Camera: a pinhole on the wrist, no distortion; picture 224 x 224 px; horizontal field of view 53.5 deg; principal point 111.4 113.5 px. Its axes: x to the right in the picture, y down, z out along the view. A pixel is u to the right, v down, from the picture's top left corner.
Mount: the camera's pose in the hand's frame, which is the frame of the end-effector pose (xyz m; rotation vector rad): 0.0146 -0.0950 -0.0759 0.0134 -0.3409 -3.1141
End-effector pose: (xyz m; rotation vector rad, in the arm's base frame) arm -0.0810 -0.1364 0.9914 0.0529 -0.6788 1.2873
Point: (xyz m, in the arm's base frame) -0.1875 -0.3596 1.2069
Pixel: 174.5 132.3
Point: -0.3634 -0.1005 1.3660
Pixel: 37.7 61.4
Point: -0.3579 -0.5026 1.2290
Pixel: 207.2 99.7
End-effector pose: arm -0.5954 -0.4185 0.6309 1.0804 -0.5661 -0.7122
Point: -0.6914 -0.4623 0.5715
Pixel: 182.7 155.5
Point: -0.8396 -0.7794 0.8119
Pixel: 63.0 121.6
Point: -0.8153 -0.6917 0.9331
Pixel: 80.3 62.2
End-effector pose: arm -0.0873 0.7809 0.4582 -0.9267 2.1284 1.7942
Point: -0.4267 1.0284 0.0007
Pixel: outside the picture
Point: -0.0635 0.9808 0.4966
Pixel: 206.1 57.2
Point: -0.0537 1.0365 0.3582
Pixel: 158.0 155.1
